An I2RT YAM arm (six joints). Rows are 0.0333 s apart.
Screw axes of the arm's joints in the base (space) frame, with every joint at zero. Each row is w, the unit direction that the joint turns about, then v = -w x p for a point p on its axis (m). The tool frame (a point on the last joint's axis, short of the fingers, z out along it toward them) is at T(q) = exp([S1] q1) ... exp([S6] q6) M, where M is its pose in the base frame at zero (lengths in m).
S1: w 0 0 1 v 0 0 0
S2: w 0 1 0 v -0.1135 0 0.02
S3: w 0 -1 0 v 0.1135 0 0.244
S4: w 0 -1 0 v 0.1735 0 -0.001
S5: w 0 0 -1 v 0 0.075 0
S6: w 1 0 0 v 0 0.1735 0
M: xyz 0.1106 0 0.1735 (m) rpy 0 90 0 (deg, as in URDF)
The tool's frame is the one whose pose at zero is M.
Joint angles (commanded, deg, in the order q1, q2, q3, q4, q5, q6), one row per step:
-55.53 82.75 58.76 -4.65 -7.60 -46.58
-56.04 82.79 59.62 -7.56 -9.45 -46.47
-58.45 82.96 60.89 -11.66 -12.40 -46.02
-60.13 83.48 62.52 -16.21 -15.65 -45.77
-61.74 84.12 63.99 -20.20 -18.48 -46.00
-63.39 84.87 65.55 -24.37 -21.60 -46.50
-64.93 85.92 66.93 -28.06 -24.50 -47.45
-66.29 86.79 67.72 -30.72 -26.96 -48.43
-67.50 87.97 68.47 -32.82 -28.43 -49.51
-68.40 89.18 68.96 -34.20 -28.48 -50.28
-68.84 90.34 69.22 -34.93 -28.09 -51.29
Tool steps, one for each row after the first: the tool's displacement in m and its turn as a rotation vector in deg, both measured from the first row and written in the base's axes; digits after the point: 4 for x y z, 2 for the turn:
-0.0022 0.0000 0.0002 2.31 0.35 1.04
-0.0131 -0.0052 0.0004 5.96 0.34 0.90
-0.0202 -0.0083 0.0005 10.03 0.35 1.74
-0.0269 -0.0115 0.0002 13.51 0.47 2.48
-0.0339 -0.0145 -0.0002 17.13 0.43 3.49
-0.0401 -0.0180 -0.0022 20.45 0.49 4.62
-0.0458 -0.0207 -0.0052 23.06 0.37 5.59
-0.0507 -0.0246 -0.0094 25.15 0.65 6.00
-0.0545 -0.0288 -0.0148 26.67 1.48 5.47
-0.0562 -0.0322 -0.0205 27.50 2.63 5.28

